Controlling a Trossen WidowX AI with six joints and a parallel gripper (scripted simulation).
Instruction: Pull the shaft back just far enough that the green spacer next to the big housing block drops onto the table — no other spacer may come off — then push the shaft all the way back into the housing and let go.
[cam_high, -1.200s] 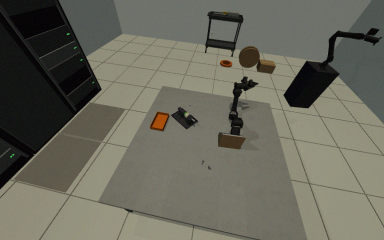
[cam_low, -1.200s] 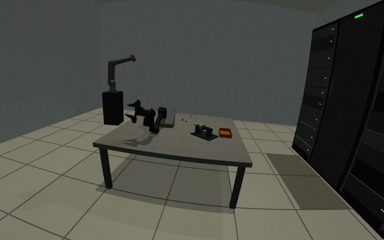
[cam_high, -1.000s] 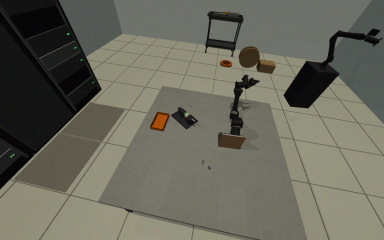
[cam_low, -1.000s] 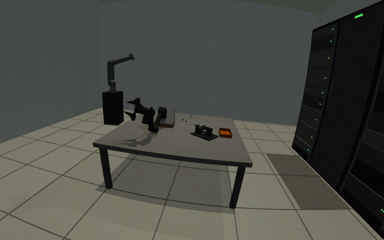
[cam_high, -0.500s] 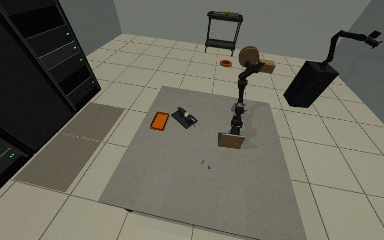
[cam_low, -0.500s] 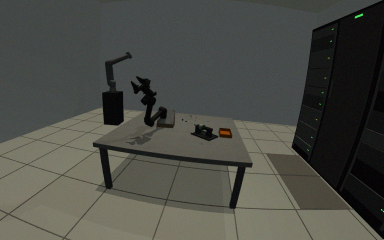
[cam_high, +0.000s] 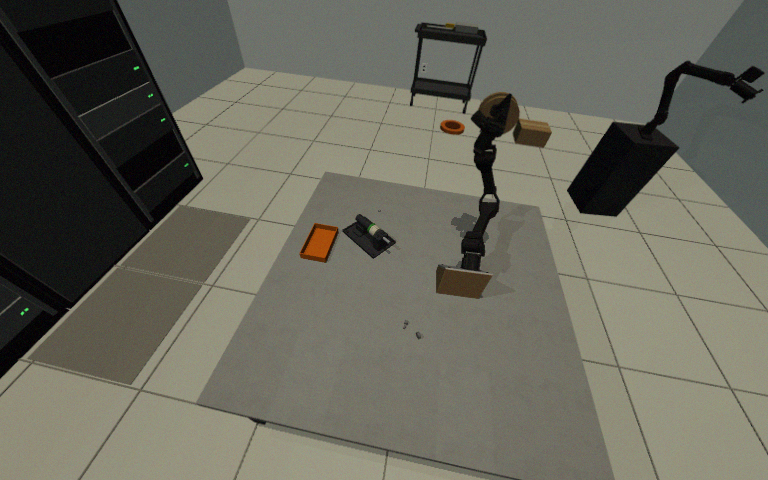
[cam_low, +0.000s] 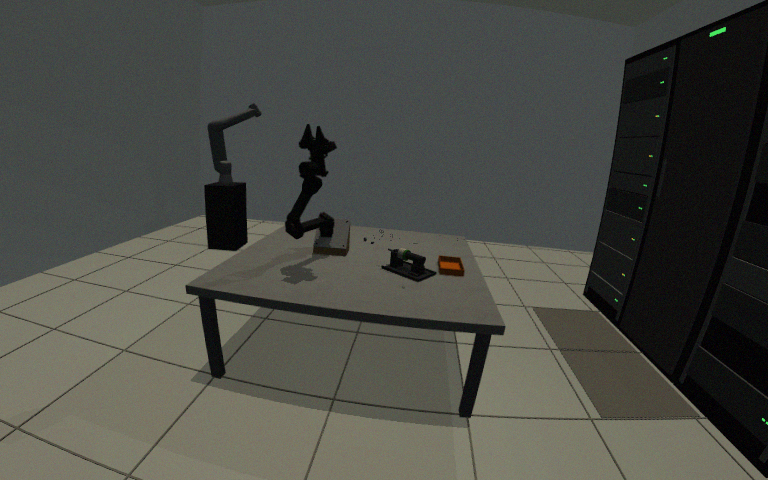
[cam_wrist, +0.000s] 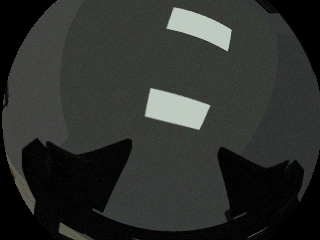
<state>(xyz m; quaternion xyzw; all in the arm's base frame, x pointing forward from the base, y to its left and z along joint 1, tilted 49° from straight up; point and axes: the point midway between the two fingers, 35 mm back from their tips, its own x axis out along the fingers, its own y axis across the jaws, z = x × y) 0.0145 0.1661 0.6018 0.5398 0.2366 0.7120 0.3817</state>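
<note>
Right now my gripper tip is 590 mm above the pale spacer, 430 mm short of it and 150 mm to the right of it. Round my gripper tip: orange tray (700 mm ahead, 660 mm below, 180 mm to the left); then grey shaft (590 mm below, 440 mm ahead, 140 mm to the left).
</note>
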